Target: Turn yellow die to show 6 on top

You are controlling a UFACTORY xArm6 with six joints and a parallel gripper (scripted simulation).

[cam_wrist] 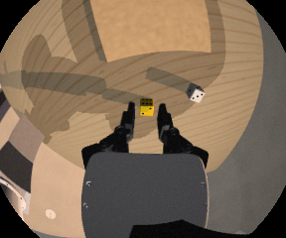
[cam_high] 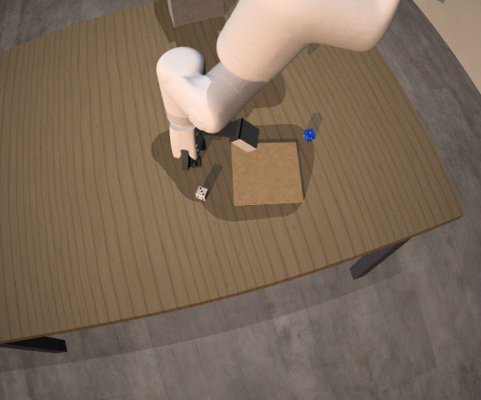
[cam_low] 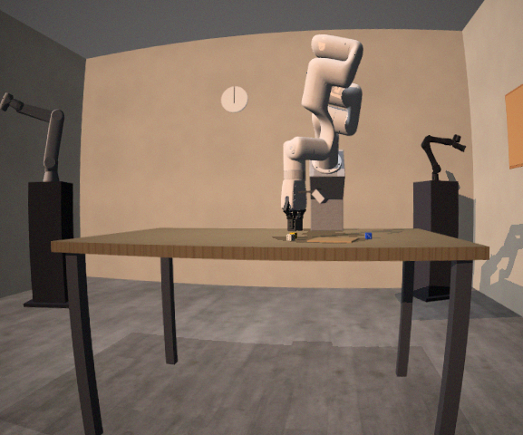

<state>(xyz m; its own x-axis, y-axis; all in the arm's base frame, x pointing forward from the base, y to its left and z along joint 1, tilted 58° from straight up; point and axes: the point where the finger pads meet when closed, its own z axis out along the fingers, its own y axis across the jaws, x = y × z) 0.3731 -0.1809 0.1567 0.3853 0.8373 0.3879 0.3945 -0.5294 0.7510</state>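
The yellow die lies 4 cm below my hand. The rest, counted from my hand: white die 7 cm ahead, 4 cm below, 3 cm to the right; then tan mat 10 cm to the left, 10 cm ahead, 4 cm below; then blue die 24 cm to the left, 8 cm ahead, 4 cm below.
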